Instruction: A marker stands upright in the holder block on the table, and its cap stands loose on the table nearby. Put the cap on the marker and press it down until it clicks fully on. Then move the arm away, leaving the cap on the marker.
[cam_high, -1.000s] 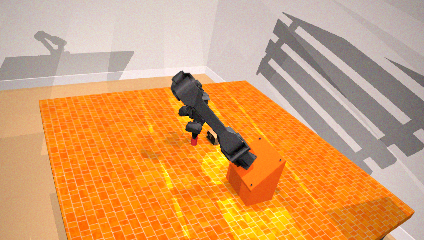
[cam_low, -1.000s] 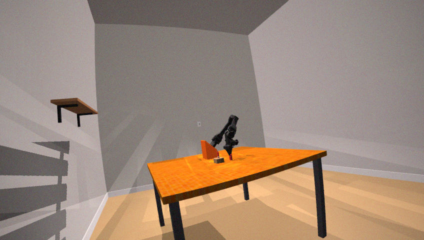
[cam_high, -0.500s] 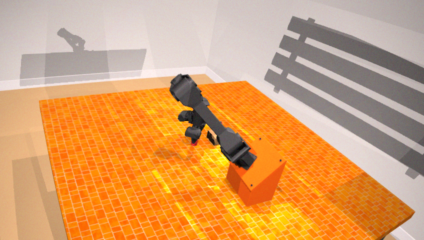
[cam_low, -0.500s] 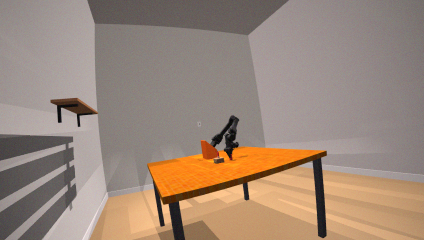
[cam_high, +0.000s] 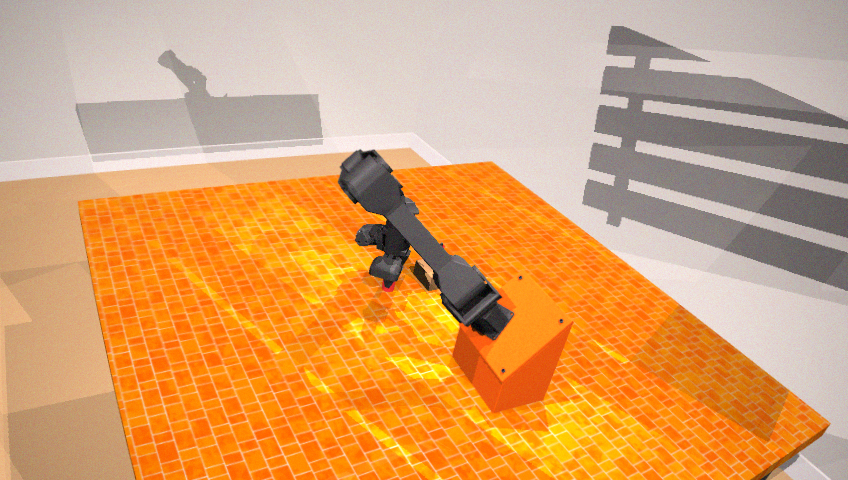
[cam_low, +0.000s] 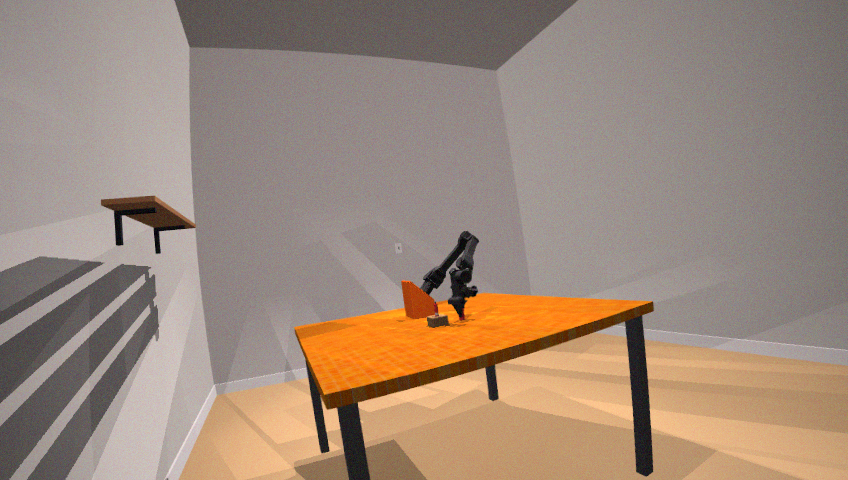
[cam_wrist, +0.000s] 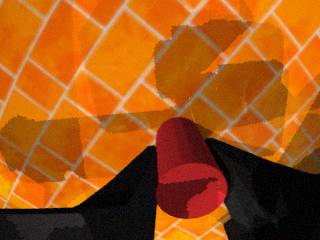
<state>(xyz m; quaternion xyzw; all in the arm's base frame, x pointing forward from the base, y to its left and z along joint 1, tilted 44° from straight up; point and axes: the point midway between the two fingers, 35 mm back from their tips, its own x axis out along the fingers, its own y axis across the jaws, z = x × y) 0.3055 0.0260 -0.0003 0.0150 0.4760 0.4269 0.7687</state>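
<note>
My gripper tip is now 120 mm to the left of the holder block, 10 mm below it and 10 mm past it. Also, from my gripper tip: red cap: 10 mm above.
</note>
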